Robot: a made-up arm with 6 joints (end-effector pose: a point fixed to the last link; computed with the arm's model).
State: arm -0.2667 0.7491 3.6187 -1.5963 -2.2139 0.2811
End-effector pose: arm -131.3 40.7 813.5 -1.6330 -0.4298 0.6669
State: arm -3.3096 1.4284 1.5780 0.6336 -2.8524 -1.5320
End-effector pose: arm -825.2 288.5 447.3 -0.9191 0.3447 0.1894
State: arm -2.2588 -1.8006 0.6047 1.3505 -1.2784 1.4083
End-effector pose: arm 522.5 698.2 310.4 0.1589 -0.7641 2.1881
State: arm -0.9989 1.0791 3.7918 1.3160 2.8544 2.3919
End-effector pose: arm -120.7 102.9 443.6 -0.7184 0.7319 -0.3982
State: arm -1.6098 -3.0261 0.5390 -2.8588 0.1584 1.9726
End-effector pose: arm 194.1 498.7 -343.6 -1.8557 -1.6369 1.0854
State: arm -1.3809 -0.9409 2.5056 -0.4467 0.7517 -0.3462
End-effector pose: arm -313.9 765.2 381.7 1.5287 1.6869 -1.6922
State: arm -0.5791 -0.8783 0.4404 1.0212 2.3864 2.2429
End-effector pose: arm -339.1 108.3 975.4 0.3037 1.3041 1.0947
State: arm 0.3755 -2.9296 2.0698 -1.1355 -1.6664 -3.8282
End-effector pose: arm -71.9 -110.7 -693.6 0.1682 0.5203 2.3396
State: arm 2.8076 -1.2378 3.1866 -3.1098 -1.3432 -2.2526
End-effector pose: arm 437.7 -344.1 -114.8 -0.8957 -1.1532 2.7298
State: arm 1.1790 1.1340 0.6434 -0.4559 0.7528 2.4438
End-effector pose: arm 439.0 635.2 86.6 -1.7985 -0.9707 0.3436
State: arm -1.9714 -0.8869 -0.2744 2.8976 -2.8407 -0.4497
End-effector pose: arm 141.7 -117.5 780.8 0.0085 0.4216 1.1902
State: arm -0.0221 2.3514 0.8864 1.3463 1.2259 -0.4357
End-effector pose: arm 514.8 -51.8 -533.8 0.0736 0.4772 1.2132
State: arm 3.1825 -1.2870 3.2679 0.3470 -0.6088 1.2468
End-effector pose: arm 397.4 187.3 -159.0 1.5601 0.8267 -0.4974
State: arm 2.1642 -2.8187 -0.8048 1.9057 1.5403 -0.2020
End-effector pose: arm 224.6 -439.7 186.7 0.4124 -2.8992 -0.2844
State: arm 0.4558 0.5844 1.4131 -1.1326 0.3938 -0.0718
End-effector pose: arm 636.0 225.9 793.8 1.4749 -0.7885 0.6459
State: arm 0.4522 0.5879 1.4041 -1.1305 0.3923 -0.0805
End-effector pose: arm 640.6 225.1 787.6 1.4760 -0.7779 0.6409
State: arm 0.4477 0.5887 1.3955 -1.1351 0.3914 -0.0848
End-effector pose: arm 643.7 224.1 782.9 1.4800 -0.7689 0.6353
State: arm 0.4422 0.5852 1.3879 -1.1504 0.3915 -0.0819
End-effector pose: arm 644.4 223.1 781.0 1.4889 -0.7626 0.6292
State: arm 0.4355 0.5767 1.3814 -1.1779 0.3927 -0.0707
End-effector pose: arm 642.2 222.1 782.5 1.5031 -0.7594 0.6227
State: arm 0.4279 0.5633 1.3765 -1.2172 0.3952 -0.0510
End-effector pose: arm 636.9 221.3 787.5 1.5222 -0.7594 0.6162
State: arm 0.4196 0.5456 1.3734 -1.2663 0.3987 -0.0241
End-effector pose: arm 628.5 220.7 795.9 1.5453 -0.7623 0.6106
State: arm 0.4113 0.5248 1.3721 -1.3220 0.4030 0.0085
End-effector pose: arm 617.3 220.4 807.2 1.5705 -0.7669 0.6063
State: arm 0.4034 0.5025 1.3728 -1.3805 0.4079 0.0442
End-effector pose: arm 604.0 220.4 820.4 1.5963 -0.7727 0.6038
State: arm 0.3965 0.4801 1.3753 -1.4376 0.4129 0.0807
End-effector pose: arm 589.5 220.6 834.7 1.6204 -0.7790 0.6036
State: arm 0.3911 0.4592 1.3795 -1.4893 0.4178 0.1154
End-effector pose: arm 574.6 220.9 848.9 1.6414 -0.7856 0.6055
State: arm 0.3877 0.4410 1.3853 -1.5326 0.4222 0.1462
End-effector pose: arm 560.4 221.3 862.3 1.6582 -0.7923 0.6095
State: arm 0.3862 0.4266 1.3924 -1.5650 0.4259 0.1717
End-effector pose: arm 548.0 221.7 873.8 1.6697 -0.7996 0.6146
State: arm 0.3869 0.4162 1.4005 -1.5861 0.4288 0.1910
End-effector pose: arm 537.7 222.1 883.3 1.6764 -0.8072 0.6206
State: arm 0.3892 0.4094 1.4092 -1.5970 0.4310 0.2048
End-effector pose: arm 529.7 222.4 890.9 1.6787 -0.8155 0.6267
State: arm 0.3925 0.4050 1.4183 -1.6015 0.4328 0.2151
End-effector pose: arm 523.3 222.7 897.1 1.6783 -0.8242 0.6327
